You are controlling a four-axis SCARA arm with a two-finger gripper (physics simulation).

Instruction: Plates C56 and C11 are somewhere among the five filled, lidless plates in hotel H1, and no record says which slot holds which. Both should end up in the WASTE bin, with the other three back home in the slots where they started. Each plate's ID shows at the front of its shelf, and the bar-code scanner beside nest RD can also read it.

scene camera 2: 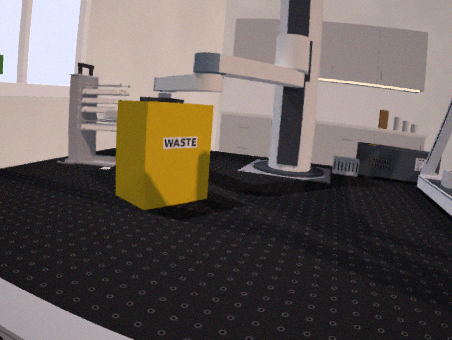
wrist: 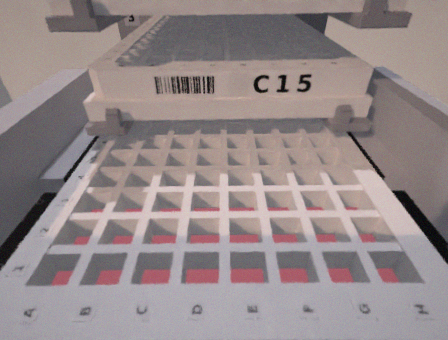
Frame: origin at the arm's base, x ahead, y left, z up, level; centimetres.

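Seen in the pictures: gripper, between the fingertips: (scene camera 2: 114, 112) (wrist: 223, 94); arm's base, origin of its link: (scene camera 2: 288, 173).
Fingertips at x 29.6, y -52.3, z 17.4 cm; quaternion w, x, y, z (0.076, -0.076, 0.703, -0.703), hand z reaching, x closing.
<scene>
Offsets run from my fingertips to a thing's top centre. "spot": to the spot under its first point.
My gripper (wrist: 223, 94) has its fingers along both sides of a lidless plate with red filling in its wells, and is shut on this plate @(dx -0.5, dy +2.3, dz -0.4 cm) (wrist: 225, 311); its ID does not show. The plate's far rows reach under plate C15 @(dx +0.8, dy -3.7, dz +1.7 cm) (wrist: 230, 82), which rests on its shelf ledges in hotel H1. The front edge of another plate @(spot: dx -0.6, dy +2.6, dz +3.2 cm) (wrist: 225, 6) shows above it, ID out of view. In the scene view hotel H1 (scene camera 2: 82, 120) stands at the left with several plates. The yellow WASTE bin @(dx +25.3, dy +32.3, dz +3.9 cm) (scene camera 2: 175, 170) hides the fingers there; the dark gripper body shows above its top.
The robot column (scene camera 2: 293, 125) stands behind the bin on the right, its arm (scene camera 2: 260, 70) reaching left above the bin. A grey slotted block @(spot: dx -34.1, dy +72.8, dz -13.0 cm) (scene camera 2: 346, 166) and a dark box @(spot: dx -33.0, dy +86.7, dz -9.5 cm) (scene camera 2: 385, 162) stand right of the column. A small tag marked 3 @(spot: dx +8.1, dy -8.5, dz +1.2 cm) (wrist: 131, 19) shows on the hotel.
</scene>
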